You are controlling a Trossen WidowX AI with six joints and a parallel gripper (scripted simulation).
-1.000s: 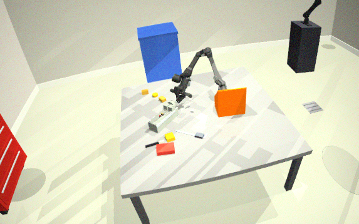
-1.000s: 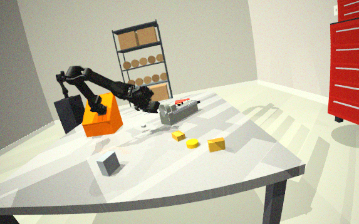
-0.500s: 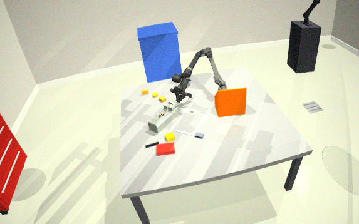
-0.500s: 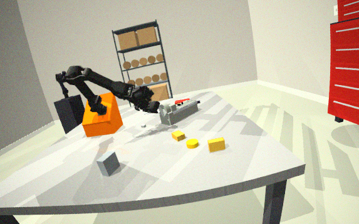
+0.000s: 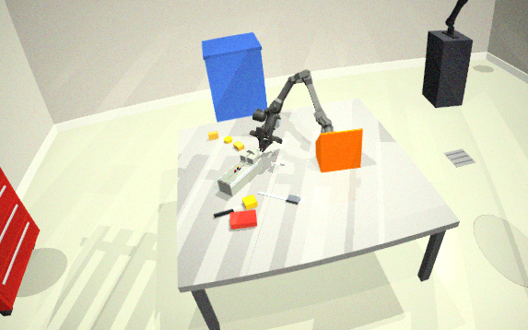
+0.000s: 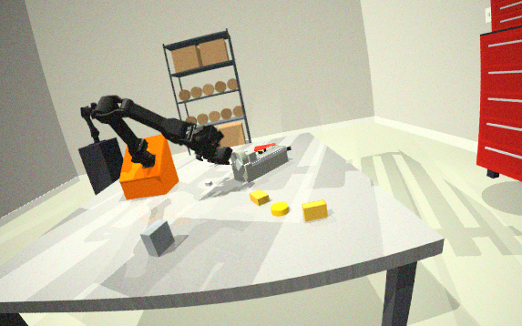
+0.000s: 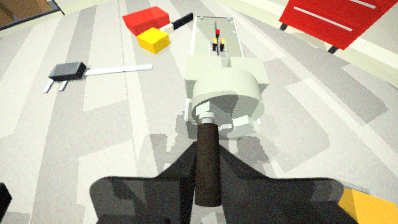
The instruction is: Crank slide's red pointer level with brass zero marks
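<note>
Right now my gripper tip is 10 mm past the dark brown crank handle, 10 mm to the left of it and 30 mm below it. The rest, counted from my gripper tip: yellow block 90 mm ahead, 310 mm to the left, 70 mm below; then grey cube 130 mm behind, 410 mm to the right, 50 mm below; then red pointer 150 mm ahead, 130 mm to the left.
</note>
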